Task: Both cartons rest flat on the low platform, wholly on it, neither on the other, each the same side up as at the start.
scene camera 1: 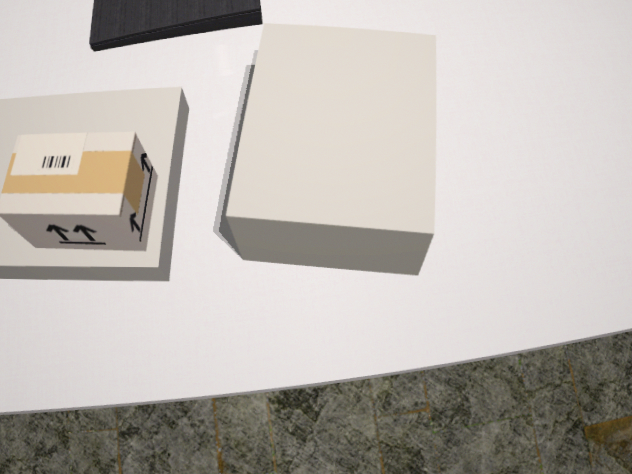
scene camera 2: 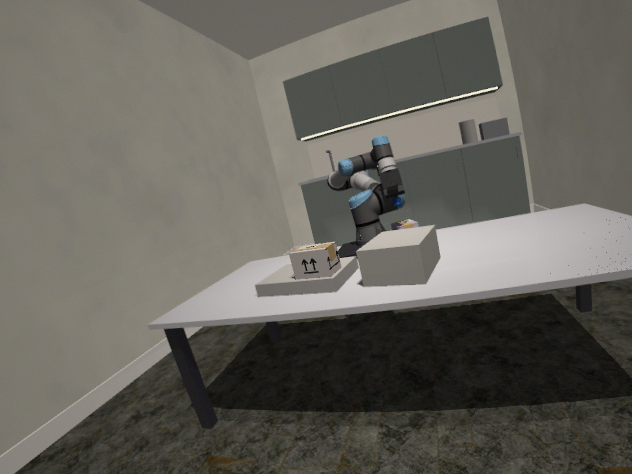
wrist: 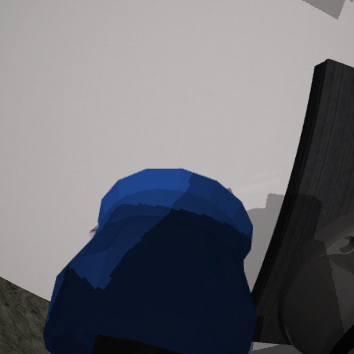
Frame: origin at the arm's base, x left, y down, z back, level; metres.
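Seen in the pictures: hand, tool point: (scene camera 2: 397, 205) (wrist: 172, 236).
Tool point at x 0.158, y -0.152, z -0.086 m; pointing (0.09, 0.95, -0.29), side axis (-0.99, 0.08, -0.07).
Observation:
Pixels of each thing's top centre, then the offset from my tool point to it.
- low platform, top centre: (scene camera 1: 46, 173) (scene camera 2: 306, 270) dx -0.343, dy +0.136, dz -0.322 m
- carton, top centre: (scene camera 2: 403, 222) dx -0.001, dy +0.100, dz +0.115 m
- tall beige block, top centre: (scene camera 1: 340, 115) (scene camera 2: 397, 237) dx +0.014, dy +0.064, dz -0.341 m
One white carton with an orange band, a barcode label and black up arrows (scene camera 1: 66, 176) (scene camera 2: 313, 262) stands flat on the low platform (scene camera 1: 102, 109) (scene camera 2: 298, 288), arrows upward. The other carton (scene camera 2: 405, 224) shows in scene camera 2 beyond the tall beige block, which hides its lower part. In the wrist view it is almost wholly hidden behind the blue suction cup, with small bits at the cup's sides. My suction gripper (scene camera 2: 398, 202) (wrist: 175, 200) is above that far carton, with a visible gap between them, and holds nothing.
A tall beige block (scene camera 1: 336, 132) (scene camera 2: 393, 260) stands right of the platform, between it and the far carton in scene camera 2. A dark slab (scene camera 1: 176, 22) (scene camera 2: 349, 248) (wrist: 317, 165) lies at the arm's base. The white table's front edge borders the stone floor.

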